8 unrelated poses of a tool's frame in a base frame.
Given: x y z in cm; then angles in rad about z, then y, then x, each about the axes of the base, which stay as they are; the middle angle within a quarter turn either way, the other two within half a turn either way.
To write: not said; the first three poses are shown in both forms.
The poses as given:
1: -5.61 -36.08 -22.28 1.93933 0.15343 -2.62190
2: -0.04 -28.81 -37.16 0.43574 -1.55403 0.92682
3: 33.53 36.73 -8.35 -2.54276 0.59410 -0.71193
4: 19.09 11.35 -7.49 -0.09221 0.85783 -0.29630
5: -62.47 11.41 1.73 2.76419 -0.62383 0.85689
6: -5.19 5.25 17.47 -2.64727 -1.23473 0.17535
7: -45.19 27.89 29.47 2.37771 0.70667 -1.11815
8: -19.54 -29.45 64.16 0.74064 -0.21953 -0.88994
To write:
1: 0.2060 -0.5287 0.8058 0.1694 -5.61 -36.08 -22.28
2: 0.6905 0.1756 -0.6813 -0.1681 -0.04 -28.81 -37.16
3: 0.1669 -0.3604 -0.2375 -0.8865 33.53 36.73 -8.35
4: 0.8957 -0.1531 0.4047 -0.1028 19.09 11.35 -7.49
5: 0.2876 -0.2000 -0.4408 0.8264 -62.47 11.41 1.73
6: 0.1496 0.5766 -0.0719 -0.8000 -5.19 5.25 17.47
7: 0.4668 0.0867 0.5711 0.6697 -45.19 27.89 29.47
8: 0.8193 -0.4346 0.0627 0.3687 -19.54 -29.45 64.16
